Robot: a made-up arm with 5 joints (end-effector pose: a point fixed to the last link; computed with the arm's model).
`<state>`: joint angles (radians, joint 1 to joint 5).
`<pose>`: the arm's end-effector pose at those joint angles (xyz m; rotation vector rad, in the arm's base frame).
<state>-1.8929 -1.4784 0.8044 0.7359 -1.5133</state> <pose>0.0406 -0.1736 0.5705 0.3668 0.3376 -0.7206</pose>
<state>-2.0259 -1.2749 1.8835 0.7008 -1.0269</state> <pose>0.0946 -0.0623 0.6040 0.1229 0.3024 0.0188</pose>
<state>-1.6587 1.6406 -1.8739 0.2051 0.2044</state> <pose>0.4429 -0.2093 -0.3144 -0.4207 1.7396 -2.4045</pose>
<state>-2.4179 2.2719 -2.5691 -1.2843 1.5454</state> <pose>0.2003 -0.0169 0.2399 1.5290 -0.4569 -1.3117</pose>
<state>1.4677 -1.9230 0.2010 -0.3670 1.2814</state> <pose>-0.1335 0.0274 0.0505 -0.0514 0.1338 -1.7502</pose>
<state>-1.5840 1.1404 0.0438 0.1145 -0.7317</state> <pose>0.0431 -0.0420 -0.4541 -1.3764 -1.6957 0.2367</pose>
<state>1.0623 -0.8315 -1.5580 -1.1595 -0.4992</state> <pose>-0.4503 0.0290 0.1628 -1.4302 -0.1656 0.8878</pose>
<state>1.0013 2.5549 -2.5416 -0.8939 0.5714</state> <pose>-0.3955 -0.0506 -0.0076 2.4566 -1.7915 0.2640</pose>
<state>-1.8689 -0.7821 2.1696 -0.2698 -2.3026</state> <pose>-0.0179 0.0519 0.3264 -1.4789 -0.5031 0.4474</pose>
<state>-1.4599 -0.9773 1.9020 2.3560 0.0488</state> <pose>0.6795 0.0732 0.1532 0.0229 1.2428 -2.0153</pose>
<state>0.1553 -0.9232 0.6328 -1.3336 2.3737</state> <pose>-0.2770 -0.0773 -0.0812 2.8924 0.7089 -0.3789</pose>
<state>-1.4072 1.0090 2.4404 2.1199 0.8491</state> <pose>0.4094 -0.0277 -0.5536 -1.1174 -1.1730 -1.4904</pose>
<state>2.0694 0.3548 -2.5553 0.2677 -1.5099</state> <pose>-0.1880 0.3883 0.5301 -1.1225 0.0216 -0.7062</pose>
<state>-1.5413 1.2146 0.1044 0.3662 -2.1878</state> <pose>0.1428 0.0603 -0.5577 -2.2965 -1.5935 -1.2809</pose>
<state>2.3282 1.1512 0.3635 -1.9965 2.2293</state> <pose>-0.2612 -0.0208 0.2546 -0.5658 -0.6522 -0.1763</pose>
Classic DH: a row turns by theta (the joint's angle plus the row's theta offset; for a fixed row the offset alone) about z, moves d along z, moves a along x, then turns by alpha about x. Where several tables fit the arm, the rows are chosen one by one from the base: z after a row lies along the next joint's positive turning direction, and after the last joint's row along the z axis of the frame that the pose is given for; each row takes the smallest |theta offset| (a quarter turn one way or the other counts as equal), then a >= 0, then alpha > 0; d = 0 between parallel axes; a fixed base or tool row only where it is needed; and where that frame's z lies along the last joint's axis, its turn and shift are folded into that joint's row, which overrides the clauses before.
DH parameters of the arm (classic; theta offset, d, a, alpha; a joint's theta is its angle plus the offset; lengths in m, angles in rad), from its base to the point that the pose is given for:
base (fixed): 0 0.09 0 -1.5708
joint 1: 0 -0.08 -0.13 1.5708
joint 2: 0 -0.22 0 -1.5708
joint 3: 0 0.17 0.13 -1.5708
joint 4: -1.5708 -0.07 0.16 -1.5708
joint 5: 0 -0.3 -0.05 -1.5708
tool (fixed): -1.5708 0.1 0 0

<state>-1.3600 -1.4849 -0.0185 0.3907 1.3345</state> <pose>0.2132 0.0767 0.2379 2.0662 -2.0967 -0.7963</pose>
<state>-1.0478 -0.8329 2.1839 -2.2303 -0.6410</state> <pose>0.2879 -0.2350 -0.3398 1.1754 -0.8689 1.4947</pose>
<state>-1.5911 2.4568 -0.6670 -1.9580 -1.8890</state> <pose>0.1558 0.0453 0.1417 -0.4733 0.8120 -1.0695</pose>
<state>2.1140 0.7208 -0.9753 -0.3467 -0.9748</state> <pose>-0.0053 -0.0520 0.6857 0.0433 0.6596 0.6907</pose>
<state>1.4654 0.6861 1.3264 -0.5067 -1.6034</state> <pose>0.0330 0.1478 0.3462 0.3398 0.9806 2.4567</pose>
